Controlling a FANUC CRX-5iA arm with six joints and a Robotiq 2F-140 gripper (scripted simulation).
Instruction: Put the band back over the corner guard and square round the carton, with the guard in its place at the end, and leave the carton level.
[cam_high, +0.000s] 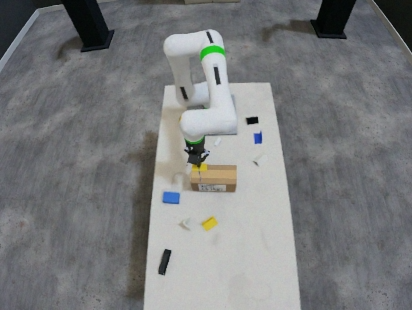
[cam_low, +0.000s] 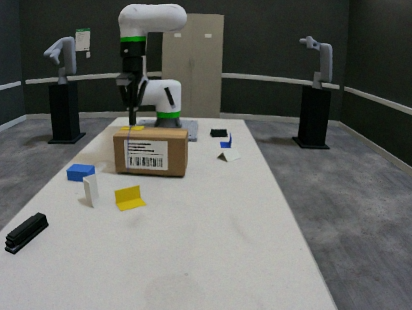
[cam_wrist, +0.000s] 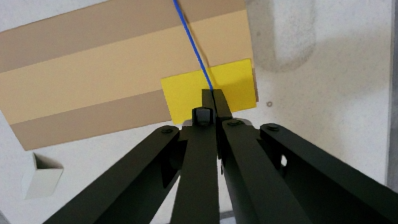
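Right now my hand is 5 cm above the yellow corner guard. The rest, counted from my hand: brown carton: 11 cm below, 8 cm to the left, 5 cm ahead; then blue block: 17 cm to the right, 17 cm below, 14 cm ahead; then white corner guard: 37 cm to the left, 17 cm below, 9 cm behind.
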